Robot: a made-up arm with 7 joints.
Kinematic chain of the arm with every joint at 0, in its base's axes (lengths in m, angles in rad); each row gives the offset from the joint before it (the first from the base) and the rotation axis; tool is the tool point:
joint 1: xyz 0 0 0.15 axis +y
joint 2: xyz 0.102 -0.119 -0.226 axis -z
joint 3: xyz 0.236 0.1 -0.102 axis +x
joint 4: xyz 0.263 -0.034 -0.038 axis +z
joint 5: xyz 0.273 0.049 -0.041 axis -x
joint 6: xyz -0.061 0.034 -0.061 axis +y
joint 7: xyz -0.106 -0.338 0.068 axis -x
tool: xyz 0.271 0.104 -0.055
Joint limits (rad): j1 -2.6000..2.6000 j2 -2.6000..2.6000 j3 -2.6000..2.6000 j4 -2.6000..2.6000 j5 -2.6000..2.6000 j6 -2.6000..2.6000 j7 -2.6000..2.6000
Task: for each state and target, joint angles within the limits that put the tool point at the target. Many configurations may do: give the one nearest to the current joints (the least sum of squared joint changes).
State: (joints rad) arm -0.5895 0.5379 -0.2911 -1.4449 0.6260 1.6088 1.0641
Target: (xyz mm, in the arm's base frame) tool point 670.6 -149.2 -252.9
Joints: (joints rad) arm -0.5398 0.1825 0.3304 -1.5439 -0.0482 1.6221 1.0169
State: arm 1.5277 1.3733 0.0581 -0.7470 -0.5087 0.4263 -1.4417
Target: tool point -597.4 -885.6 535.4
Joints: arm 1.8477 1.6992 0.2550 -0.6025 -0.6960 0.6836 -1.5616
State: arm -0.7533 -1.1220 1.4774 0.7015 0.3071 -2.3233 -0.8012
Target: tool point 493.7 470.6 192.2
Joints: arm -1.0459 -1.1514 1.4493 0.8254 0.4120 -2.1833 -0.6825
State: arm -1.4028 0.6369 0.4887 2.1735 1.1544 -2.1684 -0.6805
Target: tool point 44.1 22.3 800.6
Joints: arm -1.8816 -0.0911 0.3563 2.1779 0.9693 -2.2442 -0.6612
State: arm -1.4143 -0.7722 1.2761 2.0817 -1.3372 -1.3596 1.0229
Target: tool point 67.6 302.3 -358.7
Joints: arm -1.1273 -1.4982 1.0908 2.1319 -1.4990 -1.2670 1.1750
